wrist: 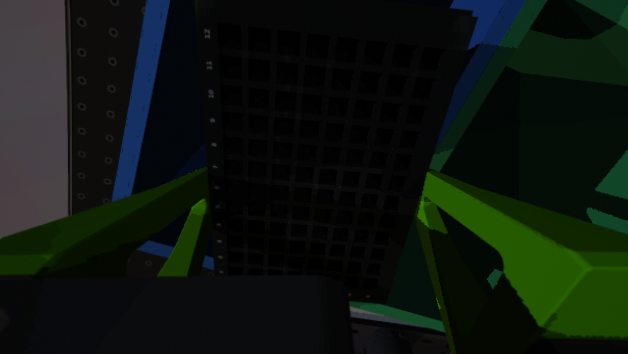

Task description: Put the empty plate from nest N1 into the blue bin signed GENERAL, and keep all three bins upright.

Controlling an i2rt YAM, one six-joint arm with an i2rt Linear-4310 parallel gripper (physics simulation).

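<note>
A black plate with a grid of square wells and numbers up to 12 along its left edge fills the middle of the wrist view. My gripper is shut on it, with one green finger against each long side. The plate hangs over the blue bin, whose left rim shows to the left of the plate and whose blue wall shows at the upper right. The plate hides much of the bin. The GENERAL sign does not show.
A green bin stands right beside the blue bin, on the right, and its rim also shows below the plate. A dark perforated board lies to the left of the blue bin, with a pale surface beyond it. The third bin cannot be made out.
</note>
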